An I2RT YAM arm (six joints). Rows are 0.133 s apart.
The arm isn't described. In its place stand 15 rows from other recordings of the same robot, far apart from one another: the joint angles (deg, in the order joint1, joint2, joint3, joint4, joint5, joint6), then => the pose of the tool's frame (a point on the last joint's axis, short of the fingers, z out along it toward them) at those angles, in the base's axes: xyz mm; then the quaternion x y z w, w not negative.
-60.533 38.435 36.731 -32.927 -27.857 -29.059 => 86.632 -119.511 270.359 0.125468 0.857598 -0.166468 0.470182
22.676 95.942 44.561 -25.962 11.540 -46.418 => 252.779 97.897 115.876 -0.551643 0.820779 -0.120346 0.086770
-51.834 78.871 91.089 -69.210 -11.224 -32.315 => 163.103 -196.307 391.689 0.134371 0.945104 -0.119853 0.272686
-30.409 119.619 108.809 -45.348 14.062 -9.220 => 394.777 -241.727 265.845 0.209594 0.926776 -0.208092 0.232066
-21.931 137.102 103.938 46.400 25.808 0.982 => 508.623 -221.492 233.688 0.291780 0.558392 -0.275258 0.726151
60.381 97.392 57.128 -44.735 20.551 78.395 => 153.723 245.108 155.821 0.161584 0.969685 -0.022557 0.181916
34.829 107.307 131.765 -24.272 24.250 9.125 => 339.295 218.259 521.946 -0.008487 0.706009 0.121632 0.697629
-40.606 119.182 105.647 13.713 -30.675 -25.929 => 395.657 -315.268 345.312 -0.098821 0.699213 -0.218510 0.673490
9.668 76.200 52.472 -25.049 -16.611 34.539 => 271.067 56.502 244.904 0.149784 0.915394 0.256341 0.271862
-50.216 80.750 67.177 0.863 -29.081 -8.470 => 225.958 -244.317 351.769 0.122868 0.762262 -0.125292 0.623027
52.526 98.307 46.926 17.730 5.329 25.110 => 214.980 274.997 160.111 -0.187346 0.860680 0.263723 0.393168
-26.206 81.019 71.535 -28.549 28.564 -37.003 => 273.524 -153.598 328.219 0.025642 0.877442 -0.411367 0.245388
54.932 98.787 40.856 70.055 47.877 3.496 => 215.203 260.611 219.201 0.035079 0.654472 0.124408 0.744955
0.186 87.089 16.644 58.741 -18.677 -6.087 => 250.583 12.214 144.523 -0.144160 0.758488 0.093608 0.628610
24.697 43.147 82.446 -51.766 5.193 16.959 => 79.342 32.942 472.021 -0.024256 0.779043 0.189393 0.597189
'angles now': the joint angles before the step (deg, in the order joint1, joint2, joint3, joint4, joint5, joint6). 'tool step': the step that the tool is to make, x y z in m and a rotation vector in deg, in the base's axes. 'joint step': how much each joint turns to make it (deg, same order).
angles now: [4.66, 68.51, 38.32, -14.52, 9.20, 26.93]
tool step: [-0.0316, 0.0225, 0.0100, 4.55, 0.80, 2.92]
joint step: [6.58, -8.18, -1.70, -7.55, -0.70, 5.92]
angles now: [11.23, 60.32, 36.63, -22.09, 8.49, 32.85]
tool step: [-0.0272, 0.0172, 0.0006, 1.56, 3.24, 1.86]
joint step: [6.96, -5.12, -1.06, -7.68, 1.72, 5.41]
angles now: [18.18, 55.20, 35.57, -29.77, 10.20, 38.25]
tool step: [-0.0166, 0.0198, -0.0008, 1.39, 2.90, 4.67]
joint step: [7.54, -1.39, 0.05, -4.29, -0.03, 3.78]
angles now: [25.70, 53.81, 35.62, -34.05, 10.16, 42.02]
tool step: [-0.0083, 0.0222, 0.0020, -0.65, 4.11, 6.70]
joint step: [7.13, 2.42, 2.48, -4.16, -0.92, 1.21]
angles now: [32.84, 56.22, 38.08, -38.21, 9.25, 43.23]
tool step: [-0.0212, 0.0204, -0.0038, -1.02, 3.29, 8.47]
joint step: [9.00, 0.03, -0.06, -3.31, -0.73, 1.08]
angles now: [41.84, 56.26, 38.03, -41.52, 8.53, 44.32]
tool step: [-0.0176, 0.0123, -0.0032, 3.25, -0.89, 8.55]
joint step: [6.30, -2.48, -2.38, 2.96, -2.60, -1.04]
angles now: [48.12, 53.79, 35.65, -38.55, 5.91, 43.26]
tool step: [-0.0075, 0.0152, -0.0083, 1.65, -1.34, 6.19]
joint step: [4.79, 1.23, -1.96, 5.42, -0.80, -1.15]
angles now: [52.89, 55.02, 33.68, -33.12, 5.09, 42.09]
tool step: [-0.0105, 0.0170, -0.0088, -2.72, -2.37, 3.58]
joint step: [6.45, 3.16, -0.53, 2.71, 4.50, 0.35]
